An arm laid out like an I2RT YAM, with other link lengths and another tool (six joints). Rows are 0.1 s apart.
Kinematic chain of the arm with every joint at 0, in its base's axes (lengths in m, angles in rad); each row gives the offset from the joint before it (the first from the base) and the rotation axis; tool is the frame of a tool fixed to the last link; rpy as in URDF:
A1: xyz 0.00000 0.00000 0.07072 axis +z
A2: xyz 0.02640 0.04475 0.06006 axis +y
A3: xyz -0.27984 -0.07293 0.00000 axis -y
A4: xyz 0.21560 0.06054 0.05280 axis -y
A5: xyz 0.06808 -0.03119 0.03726 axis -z
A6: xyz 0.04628 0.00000 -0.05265 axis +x
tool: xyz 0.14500 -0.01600 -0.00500 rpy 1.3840 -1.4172 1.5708
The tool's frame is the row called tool.
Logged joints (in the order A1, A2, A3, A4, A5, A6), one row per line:
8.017 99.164 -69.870 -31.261 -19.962 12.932
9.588 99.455 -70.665 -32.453 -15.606 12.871
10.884 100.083 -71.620 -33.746 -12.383 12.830
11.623 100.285 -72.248 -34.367 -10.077 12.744
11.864 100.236 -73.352 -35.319 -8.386 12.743
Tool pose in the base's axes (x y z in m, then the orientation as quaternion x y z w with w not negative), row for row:
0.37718 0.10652 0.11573 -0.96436 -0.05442 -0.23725 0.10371
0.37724 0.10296 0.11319 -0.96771 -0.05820 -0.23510 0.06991
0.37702 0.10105 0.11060 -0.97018 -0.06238 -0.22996 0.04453
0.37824 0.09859 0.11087 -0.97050 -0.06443 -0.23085 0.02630
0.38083 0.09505 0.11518 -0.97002 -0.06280 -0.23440 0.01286
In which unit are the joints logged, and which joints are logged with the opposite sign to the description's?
The joints are logged in degrees. Opposite sign: A3.
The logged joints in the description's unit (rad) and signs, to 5 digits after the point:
0.13992 1.73074 1.21946 -0.54561 -0.34840 0.22571
0.16734 1.73582 1.23334 -0.56641 -0.27238 0.22464
0.18996 1.74678 1.25000 -0.58898 -0.21612 0.22393
0.20286 1.75030 1.26097 -0.59982 -0.17588 0.22242
0.20707 1.74945 1.28023 -0.61643 -0.14636 0.22241

